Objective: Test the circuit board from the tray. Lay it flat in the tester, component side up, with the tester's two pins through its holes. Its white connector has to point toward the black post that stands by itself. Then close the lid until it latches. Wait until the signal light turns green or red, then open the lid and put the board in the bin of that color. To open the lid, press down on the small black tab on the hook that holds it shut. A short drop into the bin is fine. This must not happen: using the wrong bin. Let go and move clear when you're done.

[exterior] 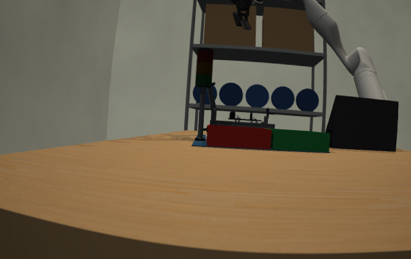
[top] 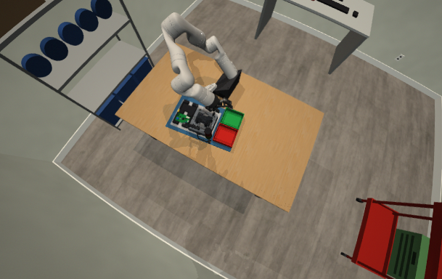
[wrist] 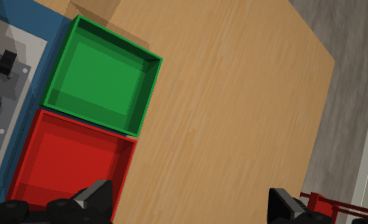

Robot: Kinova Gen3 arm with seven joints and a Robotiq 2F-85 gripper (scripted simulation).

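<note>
Right now my hand is 340 mm above the green circuit board, 320 mm to the left of it and 60 mm short of it. The rest, counted from my hand: tester lid: 170 mm below, 150 mm to the right, 130 mm ahead; then red bin: 340 mm below, 50 mm to the left, 30 mm ahead; then green bin: 340 mm below, 120 mm behind, 30 mm to the left.
</note>
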